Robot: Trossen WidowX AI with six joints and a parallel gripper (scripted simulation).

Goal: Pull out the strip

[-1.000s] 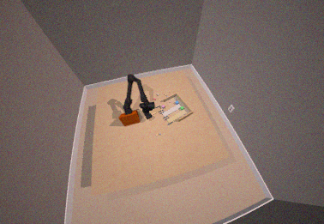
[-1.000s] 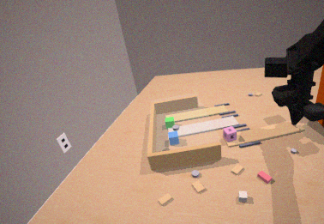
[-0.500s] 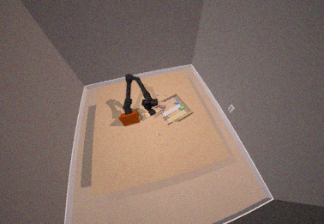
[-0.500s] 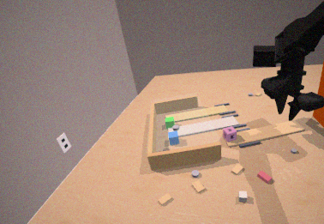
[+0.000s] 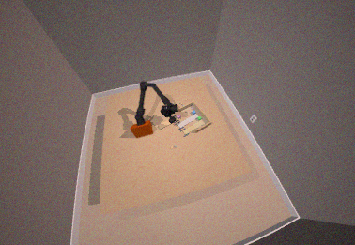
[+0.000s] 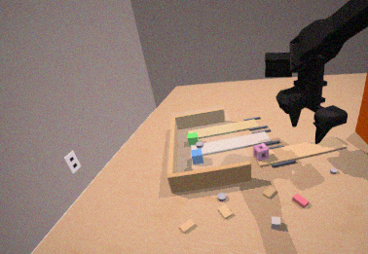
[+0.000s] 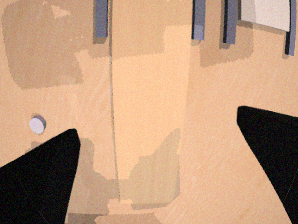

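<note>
Now: the tan strip 10 mm ahead of my gripper tip, 10 mm to the left of it and 50 mm below it. Round my gripper tip: labelled purple cube 110 mm ahead, 40 mm to the left, 30 mm below; then pink block 20 mm ahead, 180 mm to the left, 50 mm below.
</note>
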